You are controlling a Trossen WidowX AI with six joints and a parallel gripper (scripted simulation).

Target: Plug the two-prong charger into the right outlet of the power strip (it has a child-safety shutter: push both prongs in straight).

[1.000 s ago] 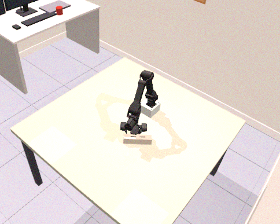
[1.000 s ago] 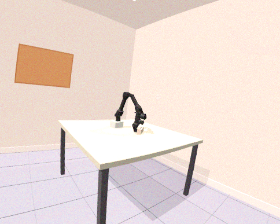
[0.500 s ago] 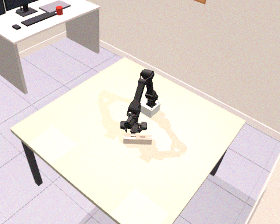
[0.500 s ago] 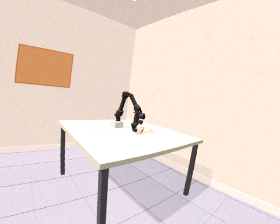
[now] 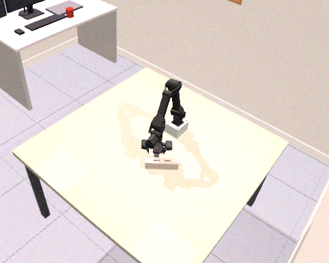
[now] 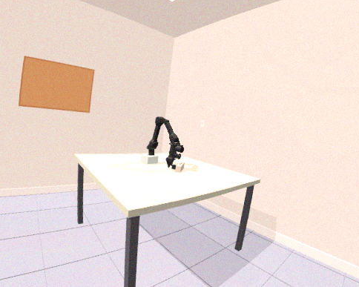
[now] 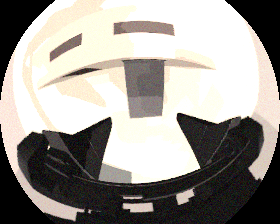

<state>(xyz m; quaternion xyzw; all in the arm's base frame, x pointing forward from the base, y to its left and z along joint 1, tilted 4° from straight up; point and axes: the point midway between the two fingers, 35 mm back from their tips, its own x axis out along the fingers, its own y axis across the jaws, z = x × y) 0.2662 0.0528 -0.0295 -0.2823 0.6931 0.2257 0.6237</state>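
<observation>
My gripper tip is now 40 mm to the right of the grey charger, 40 mm short of it and 10 mm below it.
</observation>
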